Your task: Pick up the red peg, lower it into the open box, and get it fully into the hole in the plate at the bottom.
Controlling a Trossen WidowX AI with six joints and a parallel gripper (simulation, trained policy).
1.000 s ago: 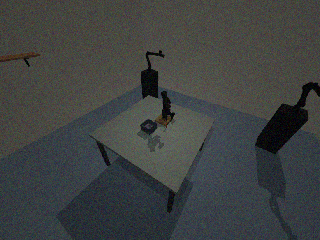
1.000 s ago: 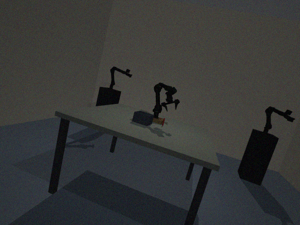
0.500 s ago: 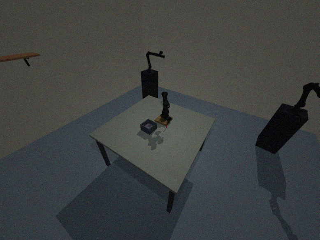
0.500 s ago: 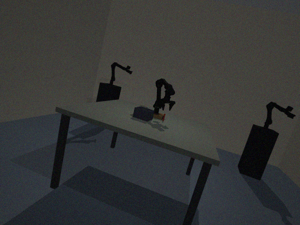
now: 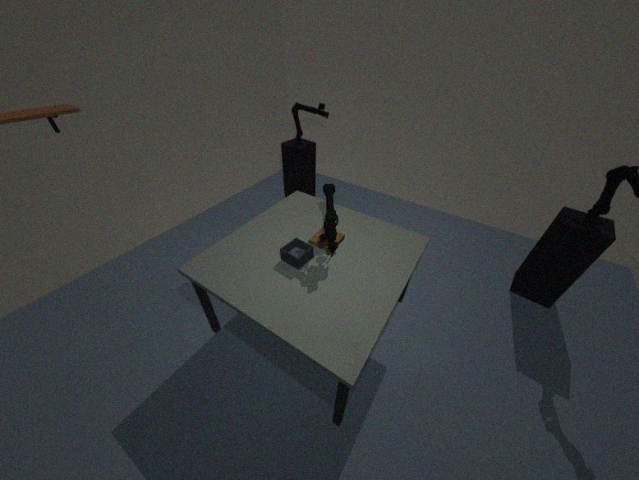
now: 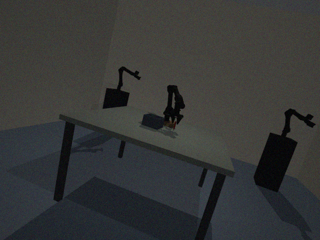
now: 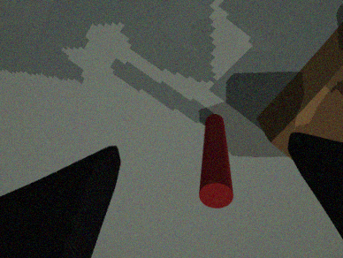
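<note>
My gripper tip is 10 mm past the red peg and 10 mm above it. From my gripper tip the other things lie so: plate 170 mm ahead, 170 mm to the right, 10 mm below; then dark blue box 170 mm ahead, 170 mm to the right, 30 mm below.
</note>
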